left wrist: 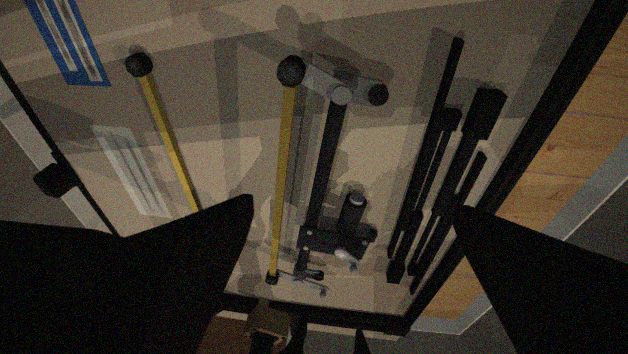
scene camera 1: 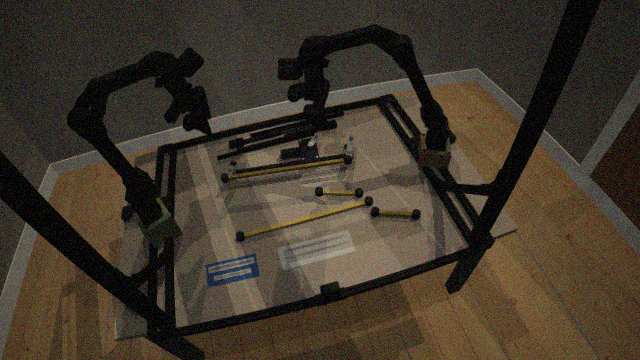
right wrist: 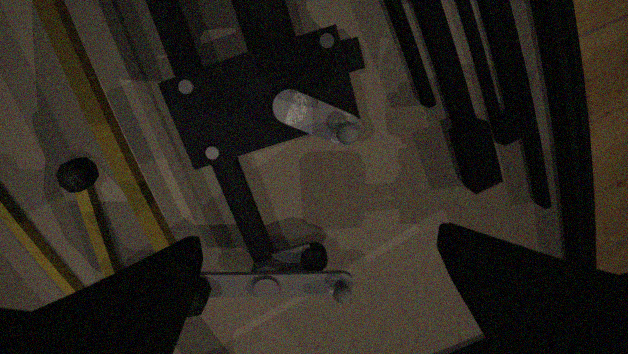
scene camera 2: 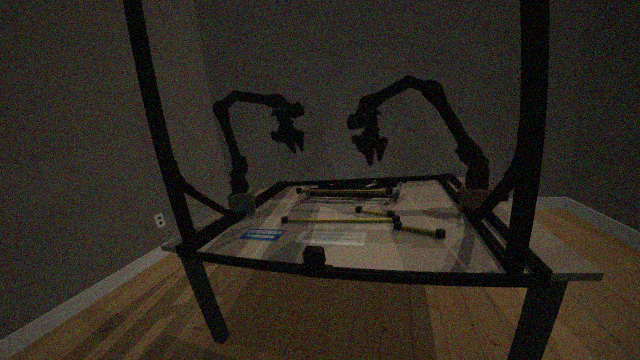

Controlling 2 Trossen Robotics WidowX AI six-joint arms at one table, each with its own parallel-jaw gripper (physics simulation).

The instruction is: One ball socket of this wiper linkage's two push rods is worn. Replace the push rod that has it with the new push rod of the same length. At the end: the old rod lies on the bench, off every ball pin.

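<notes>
A long yellow push rod [scene camera 1: 285, 169] [scene camera 2: 345, 192] [left wrist: 282, 175] spans the wiper linkage [scene camera 1: 306, 150] [left wrist: 325, 165] [right wrist: 250, 105], with black sockets at its ends. Another long yellow rod [scene camera 1: 305, 218] [scene camera 2: 337, 220] [left wrist: 170, 145] lies loose on the bench. Two short yellow rods lie loose to the right: one [scene camera 1: 340, 192] [scene camera 2: 375, 212] nearer the linkage, one [scene camera 1: 396, 213] [scene camera 2: 419, 230] farther forward. The motor crank [right wrist: 295, 107] and its pin end carry no rod. My left gripper [scene camera 1: 200, 129] [scene camera 2: 298, 148] [left wrist: 354, 209] is open above the back left. My right gripper [scene camera 1: 317, 125] [scene camera 2: 376, 157] [right wrist: 321, 242] is open above the linkage. Socket wear is not discernible.
Black wiper arms and blades [scene camera 1: 285, 134] [left wrist: 445, 200] lie behind the linkage. A blue label [scene camera 1: 232, 270] [scene camera 2: 262, 235] and a pale label [scene camera 1: 317, 249] [scene camera 2: 334, 238] lie at the front. A black frame [scene camera 1: 250, 316] borders the bench.
</notes>
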